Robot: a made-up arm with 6 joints. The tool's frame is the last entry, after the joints. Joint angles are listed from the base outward.
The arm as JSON. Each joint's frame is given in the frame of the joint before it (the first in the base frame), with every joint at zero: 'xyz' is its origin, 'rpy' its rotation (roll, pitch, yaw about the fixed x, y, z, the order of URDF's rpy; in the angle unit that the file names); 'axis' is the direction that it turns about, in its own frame. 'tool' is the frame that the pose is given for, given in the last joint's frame.
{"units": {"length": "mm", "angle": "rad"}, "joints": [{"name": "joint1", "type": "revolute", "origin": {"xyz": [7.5, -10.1, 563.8], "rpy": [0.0, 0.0, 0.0]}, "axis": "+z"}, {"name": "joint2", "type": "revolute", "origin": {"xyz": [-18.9, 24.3, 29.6], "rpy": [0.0, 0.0, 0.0]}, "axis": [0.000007, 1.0, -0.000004]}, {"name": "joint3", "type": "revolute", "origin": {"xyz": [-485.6, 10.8, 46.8], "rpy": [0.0, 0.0, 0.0]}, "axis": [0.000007, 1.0, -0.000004]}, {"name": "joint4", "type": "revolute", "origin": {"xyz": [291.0, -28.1, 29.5], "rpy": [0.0, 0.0, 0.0]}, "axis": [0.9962, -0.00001, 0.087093]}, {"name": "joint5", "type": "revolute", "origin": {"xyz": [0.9, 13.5, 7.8], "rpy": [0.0, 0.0, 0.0]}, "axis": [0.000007, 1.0, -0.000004]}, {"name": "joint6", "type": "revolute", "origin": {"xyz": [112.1, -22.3, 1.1], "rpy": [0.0, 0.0, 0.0]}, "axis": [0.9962, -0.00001, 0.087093]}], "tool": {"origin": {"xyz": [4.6, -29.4, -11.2], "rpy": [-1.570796, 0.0, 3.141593]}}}
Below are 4 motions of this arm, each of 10 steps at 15 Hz.
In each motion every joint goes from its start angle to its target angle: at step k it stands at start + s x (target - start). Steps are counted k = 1, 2, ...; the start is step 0. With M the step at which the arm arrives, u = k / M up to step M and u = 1 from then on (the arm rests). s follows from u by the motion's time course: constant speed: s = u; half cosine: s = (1 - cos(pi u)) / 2; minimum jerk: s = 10 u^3 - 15 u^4 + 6 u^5.
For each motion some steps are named. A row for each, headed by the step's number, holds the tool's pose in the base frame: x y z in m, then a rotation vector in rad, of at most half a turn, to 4 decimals.
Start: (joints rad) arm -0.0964 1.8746 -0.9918 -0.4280 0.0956 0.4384
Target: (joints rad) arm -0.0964 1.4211 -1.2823 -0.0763 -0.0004 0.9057
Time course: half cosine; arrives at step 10
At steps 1, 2, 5, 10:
1: 0.4467 -0.0875 0.7491 0.7069 -1.6636 1.5559
2: 0.4467 -0.0863 0.7689 0.6450 -1.7465 1.5384
5: 0.4305 -0.0764 0.8859 0.3219 -2.2255 1.3910
10: 0.3671 -0.0581 1.0338 0.0152 -2.8257 1.0870

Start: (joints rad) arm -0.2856 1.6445 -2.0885 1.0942 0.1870 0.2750
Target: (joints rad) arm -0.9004 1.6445 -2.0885 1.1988 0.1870 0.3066
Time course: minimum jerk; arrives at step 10
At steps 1, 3, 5, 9, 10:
1: 0.4304 -0.1075 1.2393 0.1138 2.6987 -0.4456
3: 0.4194 -0.1463 1.2396 0.2347 2.7007 -0.4461
5: 0.3834 -0.2261 1.2403 0.4987 2.6830 -0.4462
9: 0.3038 -0.3258 1.2415 0.8785 2.6038 -0.4459
10: 0.3022 -0.3273 1.2415 0.8850 2.6018 -0.4459

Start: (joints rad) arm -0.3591 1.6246 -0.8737 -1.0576 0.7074 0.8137
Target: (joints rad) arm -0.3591 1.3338 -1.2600 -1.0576 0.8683 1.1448
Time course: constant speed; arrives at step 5
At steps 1, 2, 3, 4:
1: 0.2730 -0.2038 0.8768 0.1282 -1.1318 1.3201
2: 0.2648 -0.2019 0.9186 -0.0399 -1.2326 1.3080
3: 0.2517 -0.1978 0.9604 -0.2072 -1.3361 1.2875
4: 0.2336 -0.1915 1.0018 -0.3734 -1.4422 1.2585

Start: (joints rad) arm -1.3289 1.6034 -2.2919 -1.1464 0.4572 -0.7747
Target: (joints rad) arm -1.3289 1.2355 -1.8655 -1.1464 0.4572 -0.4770
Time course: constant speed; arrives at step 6
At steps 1, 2, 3, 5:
1: 0.0309 -0.2988 1.3723 -0.3501 0.4206 1.2144
2: 0.0229 -0.2724 1.3703 -0.3803 0.3835 1.2289
3: 0.0150 -0.2461 1.3663 -0.4104 0.3459 1.2426
5: -0.0008 -0.1938 1.3525 -0.4704 0.2695 1.2673

